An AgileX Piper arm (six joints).
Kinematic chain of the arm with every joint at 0, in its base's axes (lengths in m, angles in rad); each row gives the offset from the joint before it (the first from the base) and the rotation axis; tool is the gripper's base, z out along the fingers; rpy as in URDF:
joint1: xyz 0 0 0.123 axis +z
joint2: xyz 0 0 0 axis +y
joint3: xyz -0.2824 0 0.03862 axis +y
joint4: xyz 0.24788 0 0.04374 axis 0.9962 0 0.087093
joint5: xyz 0 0 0 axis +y
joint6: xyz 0.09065 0 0.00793 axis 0.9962 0 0.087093
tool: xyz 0 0 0 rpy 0 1.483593 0
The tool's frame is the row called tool.
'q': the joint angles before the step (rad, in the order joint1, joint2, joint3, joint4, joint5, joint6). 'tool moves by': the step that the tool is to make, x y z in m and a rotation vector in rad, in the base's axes. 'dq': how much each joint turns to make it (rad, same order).
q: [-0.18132 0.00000 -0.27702 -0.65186 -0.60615 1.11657]
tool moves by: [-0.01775 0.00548 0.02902 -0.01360 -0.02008 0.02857]
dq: [-0.00008 -0.00044 -0.12876 -0.14099 0.06056 0.17153]
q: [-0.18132 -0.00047 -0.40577 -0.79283 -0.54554 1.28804]
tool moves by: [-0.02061 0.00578 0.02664 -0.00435 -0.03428 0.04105]
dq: [-0.00004 0.00357 -0.12155 -0.12223 0.02931 0.16852]
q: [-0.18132 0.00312 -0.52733 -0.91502 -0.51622 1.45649]
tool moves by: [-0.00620 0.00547 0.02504 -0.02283 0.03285 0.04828]
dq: [0.00001 0.05828 -0.11750 -0.17688 0.00002 0.21023]
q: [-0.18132 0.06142 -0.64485 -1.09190 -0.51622 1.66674]
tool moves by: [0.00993 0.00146 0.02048 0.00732 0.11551 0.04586]
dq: [-0.00002 0.09036 -0.10142 -0.21917 0.00419 0.27210]
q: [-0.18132 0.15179 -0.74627 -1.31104 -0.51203 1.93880]
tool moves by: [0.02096 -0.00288 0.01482 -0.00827 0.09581 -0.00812]
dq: [0.00006 0.10251 -0.06818 -0.13055 0.00224 0.12091]
